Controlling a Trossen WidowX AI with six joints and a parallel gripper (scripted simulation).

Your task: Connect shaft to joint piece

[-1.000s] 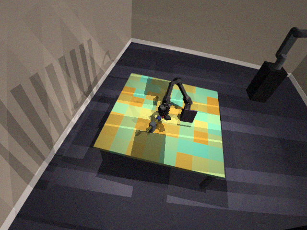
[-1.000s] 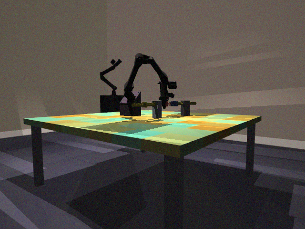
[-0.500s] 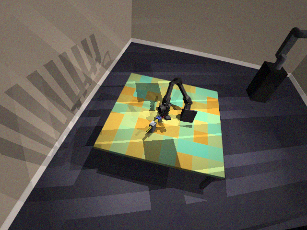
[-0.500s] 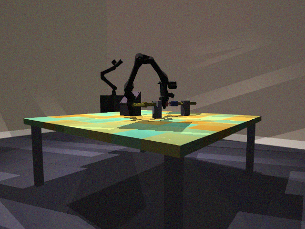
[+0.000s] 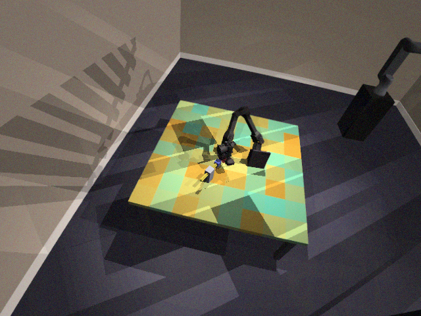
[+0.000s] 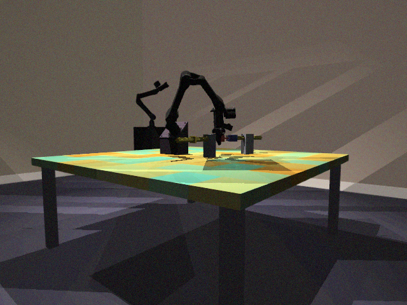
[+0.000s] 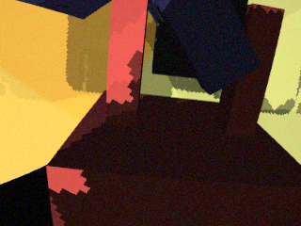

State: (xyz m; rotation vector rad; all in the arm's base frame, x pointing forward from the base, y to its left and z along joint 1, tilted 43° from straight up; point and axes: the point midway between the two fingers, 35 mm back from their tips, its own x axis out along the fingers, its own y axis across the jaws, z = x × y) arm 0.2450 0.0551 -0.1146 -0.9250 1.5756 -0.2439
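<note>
Now: the red joint piece 1 cm ahead of my gripper tip, 1 cm to the left of it and 4 cm above it.
</note>
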